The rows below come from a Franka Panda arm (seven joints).
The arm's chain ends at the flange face. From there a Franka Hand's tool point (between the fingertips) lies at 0.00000 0.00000 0.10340 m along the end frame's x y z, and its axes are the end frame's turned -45 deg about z.
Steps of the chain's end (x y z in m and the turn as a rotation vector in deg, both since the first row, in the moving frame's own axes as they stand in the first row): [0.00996, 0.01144, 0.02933, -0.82, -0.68, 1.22]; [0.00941, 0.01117, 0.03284, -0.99, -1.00, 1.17]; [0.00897, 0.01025, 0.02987, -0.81, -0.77, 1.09]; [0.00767, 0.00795, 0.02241, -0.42, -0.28, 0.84]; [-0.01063, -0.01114, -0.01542, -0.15, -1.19, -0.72]
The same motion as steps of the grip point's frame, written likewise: [-0.00296, 0.01529, 0.02931, -0.10, -1.06, 1.22]; [-0.00378, 0.01451, 0.03281, 0.01, -1.41, 1.17]; [-0.00292, 0.01362, 0.02985, -0.03, -1.12, 1.09]; [-0.00109, 0.01122, 0.02241, -0.10, -0.49, 0.84]; [-0.00136, -0.01671, -0.01544, 0.74, -0.95, -0.72]
